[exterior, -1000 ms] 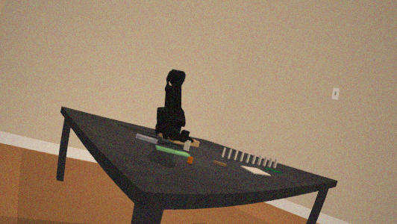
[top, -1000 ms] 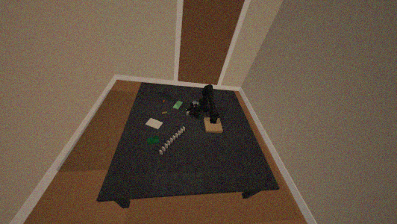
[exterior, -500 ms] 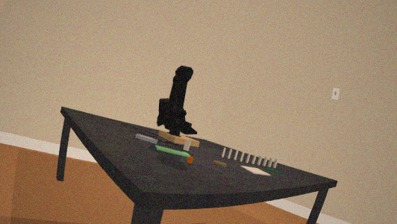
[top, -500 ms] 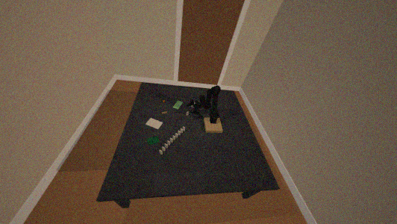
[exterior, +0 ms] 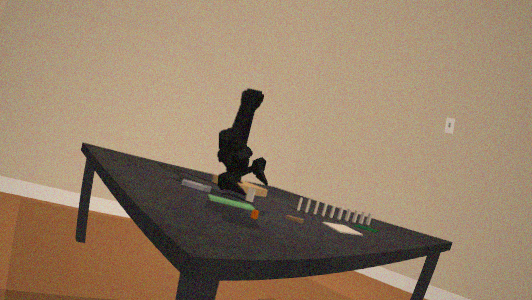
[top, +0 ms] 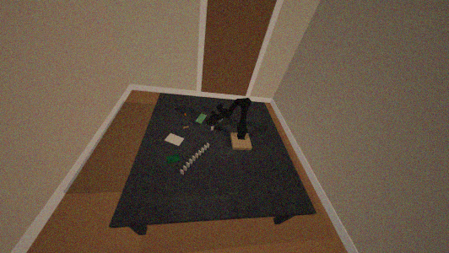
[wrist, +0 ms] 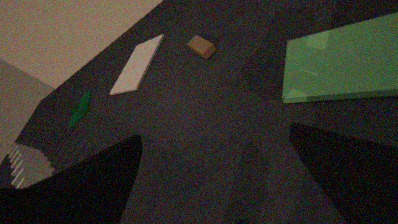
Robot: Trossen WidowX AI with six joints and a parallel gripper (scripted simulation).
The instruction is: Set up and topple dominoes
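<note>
The green bar lies 12 cm to the right of my gripper tip, 5 cm below it and 4 cm ahead of it. Round my gripper tip: orange block 21 cm ahead, 15 cm to the right, 4 cm below; brown piece 19 cm ahead, 5 cm below, 2 cm to the left; grey bar 15 cm behind, 14 cm to the right, 5 cm below.
</note>
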